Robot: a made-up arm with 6 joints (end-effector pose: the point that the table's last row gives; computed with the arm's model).
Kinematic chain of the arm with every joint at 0, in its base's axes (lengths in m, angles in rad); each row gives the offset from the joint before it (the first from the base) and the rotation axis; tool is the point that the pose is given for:
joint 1: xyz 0 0 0.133 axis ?
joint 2: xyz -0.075 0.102 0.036 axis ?
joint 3: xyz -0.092 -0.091 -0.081 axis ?
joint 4: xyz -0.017 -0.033 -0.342 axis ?
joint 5: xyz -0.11 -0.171 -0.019 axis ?
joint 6: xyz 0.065 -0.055 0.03 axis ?
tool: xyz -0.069 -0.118 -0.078
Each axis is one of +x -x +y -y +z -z.
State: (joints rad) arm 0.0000 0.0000 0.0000 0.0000 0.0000 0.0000
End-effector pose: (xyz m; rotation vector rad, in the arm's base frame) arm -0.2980 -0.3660 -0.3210 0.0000 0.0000 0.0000
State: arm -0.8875 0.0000 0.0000 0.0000 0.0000 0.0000
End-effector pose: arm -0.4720 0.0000 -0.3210 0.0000 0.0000 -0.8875
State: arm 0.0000 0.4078 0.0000 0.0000 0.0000 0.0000
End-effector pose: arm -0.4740 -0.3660 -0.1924 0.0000 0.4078 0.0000
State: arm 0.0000 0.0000 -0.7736 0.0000 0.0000 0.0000
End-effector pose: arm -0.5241 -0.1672 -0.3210 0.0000 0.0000 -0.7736
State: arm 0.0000 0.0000 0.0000 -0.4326 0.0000 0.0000
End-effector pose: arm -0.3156 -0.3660 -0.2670 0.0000 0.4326 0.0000
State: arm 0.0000 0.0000 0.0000 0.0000 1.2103 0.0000
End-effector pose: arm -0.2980 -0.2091 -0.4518 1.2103 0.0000 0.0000
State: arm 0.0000 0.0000 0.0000 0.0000 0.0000 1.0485
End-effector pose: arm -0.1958 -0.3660 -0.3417 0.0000 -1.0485 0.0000
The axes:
joint 1: +z
joint 2: +y
joint 3: +z
joint 4: -y
joint 5: +x
joint 6: -y

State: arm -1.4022 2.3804 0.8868 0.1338 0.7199 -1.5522
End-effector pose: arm -0.4248 0.4506 0.4382 -2.4198 -0.7091 -1.2986
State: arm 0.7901 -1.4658 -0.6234 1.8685 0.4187 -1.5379
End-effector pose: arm 0.5363 0.0767 -0.1954 0.6956 -1.6048 0.2938
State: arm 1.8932 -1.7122 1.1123 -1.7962 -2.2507 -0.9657
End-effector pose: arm -0.1411 0.1837 0.2203 -1.4461 -1.8131 -1.0246
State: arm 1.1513 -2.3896 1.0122 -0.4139 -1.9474 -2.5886
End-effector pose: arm 0.0858 0.1879 0.3531 0.9342 -0.0361 -0.9347
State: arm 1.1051 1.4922 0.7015 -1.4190 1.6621 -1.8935
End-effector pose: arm 0.1376 -0.5583 0.2109 -0.1523 -1.7230 1.2789
